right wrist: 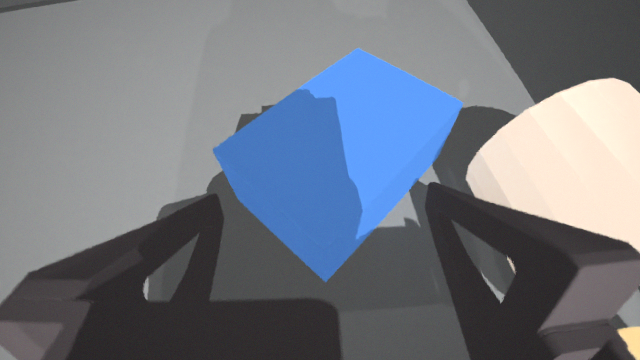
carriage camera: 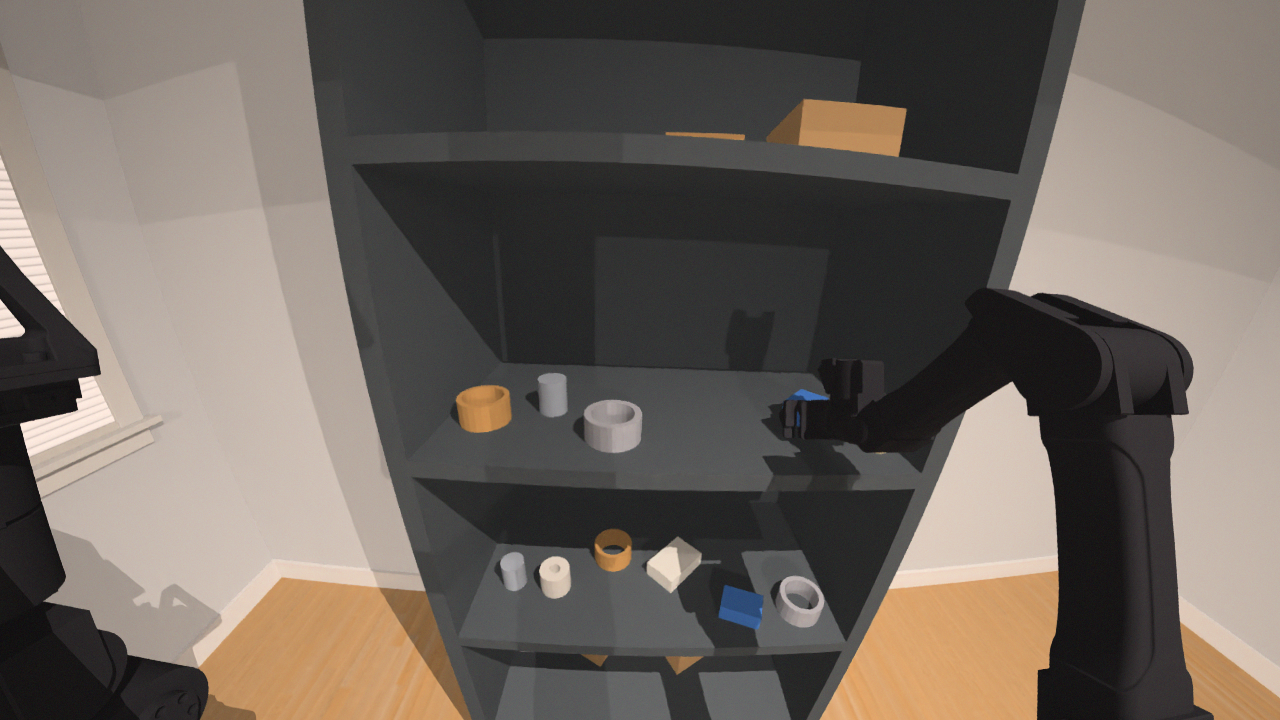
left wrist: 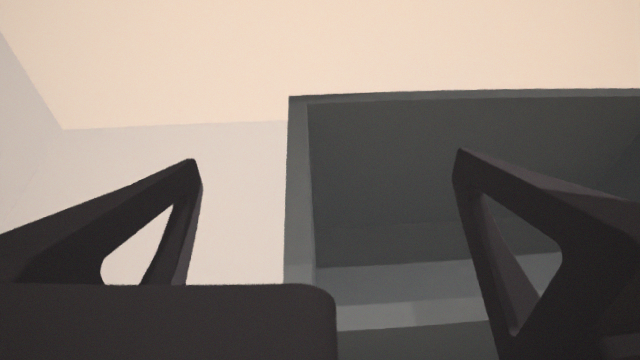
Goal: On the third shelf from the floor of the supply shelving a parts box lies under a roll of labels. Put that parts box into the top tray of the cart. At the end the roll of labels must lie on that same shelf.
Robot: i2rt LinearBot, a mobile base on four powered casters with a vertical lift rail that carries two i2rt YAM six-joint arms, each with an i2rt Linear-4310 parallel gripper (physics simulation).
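Places are measured from the left arm's base along level axes (x back, y left, z down), in metres.
Pixels of known places: left gripper, fingertip midpoint: (left wrist: 326, 167); right gripper, fingertip midpoint: (right wrist: 323, 200) (carriage camera: 803, 416).
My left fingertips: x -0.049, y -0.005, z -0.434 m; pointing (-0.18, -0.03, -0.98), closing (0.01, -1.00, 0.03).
Observation:
Behind a point stands the place of what it marks.
The parts box, a blue block (carriage camera: 810, 394) @(z -0.102, x -0.616, y -0.711 m) (right wrist: 325, 150) @(z -0.102, x -0.577, y -0.682 m), lies flat at the right of the middle shelf (carriage camera: 698, 447) @(z -0.062, x -0.470, y -0.455 m). The roll of labels, a thick cream roll (right wrist: 560, 155) @(z -0.121, x -0.556, y -0.754 m), lies on its side on the shelf to the right of the box, apart from it; my right gripper hides it in the carriage view. My right gripper (carriage camera: 792, 419) @(z -0.074, x -0.570, y -0.681 m) (right wrist: 323, 200) @(z -0.074, x -0.570, y -0.681 m) is open and empty, its fingertips near the box's near end, one on either side of its near corner. My left gripper (left wrist: 326, 167) @(z -0.434, x -0.049, y -0.005 m) is open and empty, in front of the shelving's upper left. The cart does not show.
A yellow roll (right wrist: 631, 341) @(z -0.087, x -0.503, y -0.782 m) lies near the cream roll. An orange ring (carriage camera: 483, 409) @(z -0.107, x -0.491, y -0.078 m), a grey cylinder (carriage camera: 552, 395) @(z -0.108, x -0.557, y -0.186 m) and a grey bowl-like ring (carriage camera: 612, 429) @(z -0.106, x -0.446, y -0.308 m) stand farther left. The shelf above carries a cardboard box (carriage camera: 850, 129) @(z -0.581, x -0.542, y -0.657 m). The shelving's right side panel (carriage camera: 968, 376) is close to my right arm.

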